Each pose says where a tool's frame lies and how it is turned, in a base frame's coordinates. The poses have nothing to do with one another.
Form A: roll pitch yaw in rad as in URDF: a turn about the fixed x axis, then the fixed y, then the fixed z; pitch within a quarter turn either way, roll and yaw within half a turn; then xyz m.
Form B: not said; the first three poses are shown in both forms.
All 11 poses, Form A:
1: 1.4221 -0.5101 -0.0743 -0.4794 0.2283 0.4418
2: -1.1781 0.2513 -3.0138 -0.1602 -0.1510 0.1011
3: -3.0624 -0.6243 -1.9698 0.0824 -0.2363 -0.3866
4: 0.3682 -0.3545 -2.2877 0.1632 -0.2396 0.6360
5: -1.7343 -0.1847 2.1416 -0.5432 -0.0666 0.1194
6: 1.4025 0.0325 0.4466 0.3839 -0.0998 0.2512
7: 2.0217 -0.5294 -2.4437 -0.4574 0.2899 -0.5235
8: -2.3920 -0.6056 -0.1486 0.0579 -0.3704 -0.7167
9: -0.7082 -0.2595 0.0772 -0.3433 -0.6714 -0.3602
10: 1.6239 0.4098 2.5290 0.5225 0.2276 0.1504
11: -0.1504 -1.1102 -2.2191 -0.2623 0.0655 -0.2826
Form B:
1: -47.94 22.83 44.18 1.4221 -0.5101 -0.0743
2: -16.02 -15.10 10.11 -1.1781 0.2513 -3.0138
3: 8.24 -23.63 -38.66 -3.0624 -0.6243 -1.9698
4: 16.32 -23.96 63.60 0.3682 -0.3545 -2.2877
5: -54.32 -6.66 11.94 -1.7343 -0.1847 2.1416
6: 38.39 -9.98 25.12 1.4025 0.0325 0.4466
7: -45.74 28.99 -52.35 2.0217 -0.5294 -2.4437
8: 5.79 -37.04 -71.67 -2.3920 -0.6056 -0.1486
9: -34.33 -67.14 -36.02 -0.7082 -0.2595 0.0772
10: 52.25 22.76 15.04 1.6239 0.4098 2.5290
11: -26.23 6.55 -28.26 -0.1504 -1.1102 -2.2191
